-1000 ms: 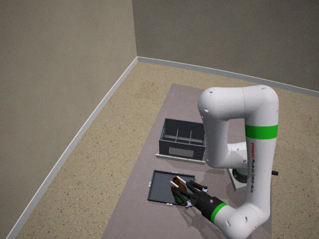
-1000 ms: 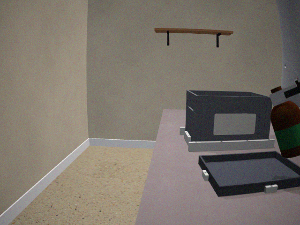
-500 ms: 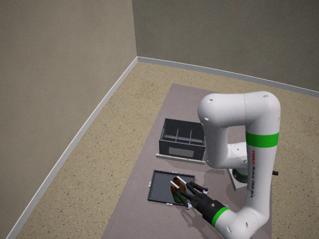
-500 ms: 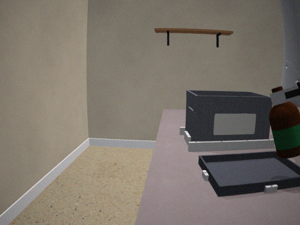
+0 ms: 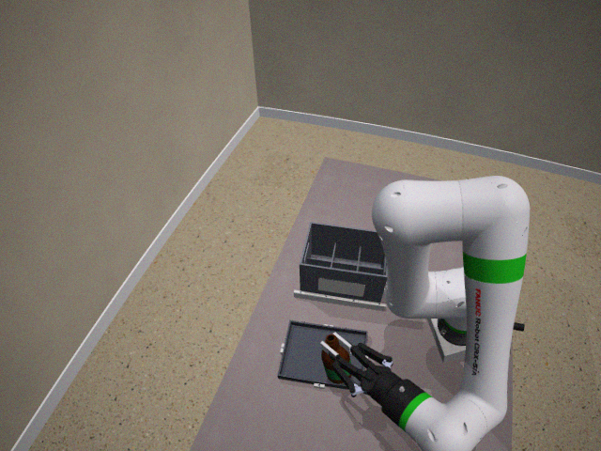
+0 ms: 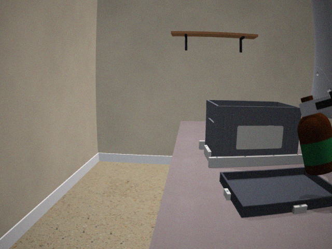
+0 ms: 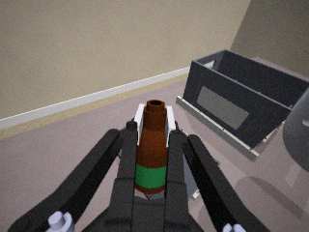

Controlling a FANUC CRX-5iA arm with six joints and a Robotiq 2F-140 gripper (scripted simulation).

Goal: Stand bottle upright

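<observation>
The bottle lies 6 cm below my hand. Round my hand: tray: 5 cm ahead, 5 cm to the right, 20 cm below; crate: 9 cm ahead, 35 cm to the right, 13 cm below.
</observation>
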